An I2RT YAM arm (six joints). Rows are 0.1 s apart.
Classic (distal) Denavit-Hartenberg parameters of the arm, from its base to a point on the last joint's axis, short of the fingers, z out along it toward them. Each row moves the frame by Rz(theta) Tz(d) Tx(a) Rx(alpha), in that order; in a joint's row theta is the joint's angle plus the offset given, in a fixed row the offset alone. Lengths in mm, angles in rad.
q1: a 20  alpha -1.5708  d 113.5  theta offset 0
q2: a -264  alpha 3.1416  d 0  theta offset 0
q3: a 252.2  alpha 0  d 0  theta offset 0.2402
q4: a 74  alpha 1.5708  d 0  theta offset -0.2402
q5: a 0  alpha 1.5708  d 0  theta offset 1.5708
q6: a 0  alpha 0  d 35.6  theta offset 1.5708
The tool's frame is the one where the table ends.
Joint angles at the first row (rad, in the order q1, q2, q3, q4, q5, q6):
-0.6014, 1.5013, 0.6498, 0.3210, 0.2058, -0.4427
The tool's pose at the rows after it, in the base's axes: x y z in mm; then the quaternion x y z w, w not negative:
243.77 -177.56 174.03 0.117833 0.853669 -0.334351 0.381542
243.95 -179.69 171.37 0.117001 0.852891 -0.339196 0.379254
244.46 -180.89 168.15 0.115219 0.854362 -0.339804 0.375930
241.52 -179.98 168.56 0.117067 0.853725 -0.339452 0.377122
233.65 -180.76 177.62 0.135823 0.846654 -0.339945 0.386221
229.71 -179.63 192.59 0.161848 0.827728 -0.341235 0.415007
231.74 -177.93 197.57 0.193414 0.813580 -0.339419 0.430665
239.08 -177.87 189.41 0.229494 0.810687 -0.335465 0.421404
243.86 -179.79 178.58 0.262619 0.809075 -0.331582 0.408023
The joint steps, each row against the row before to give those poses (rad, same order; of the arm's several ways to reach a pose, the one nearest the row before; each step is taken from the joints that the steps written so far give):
-0.0023, 0.0073, -0.0129, 0.0301, 0.0149, -0.0149
-0.0050, 0.0137, -0.0019, 0.0187, 0.0042, -0.0095
-0.0022, 0.0137, -0.0008, 0.0096, 0.0000, -0.0061
-0.0035, -0.0126, -0.0107, 0.0000, -0.0027, 0.0023
-0.0179, -0.0492, -0.0080, -0.0237, -0.0034, 0.0271
-0.0046, -0.0541, 0.0004, 0.0004, 0.0023, 0.0537
0.0126, -0.0081, 0.0053, 0.0103, 0.0320, 0.0687
0.0214, 0.0466, 0.0142, 0.0000, 0.0591, 0.0748
0.0087, 0.0500, 0.0099, -0.0008, 0.0454, 0.0660

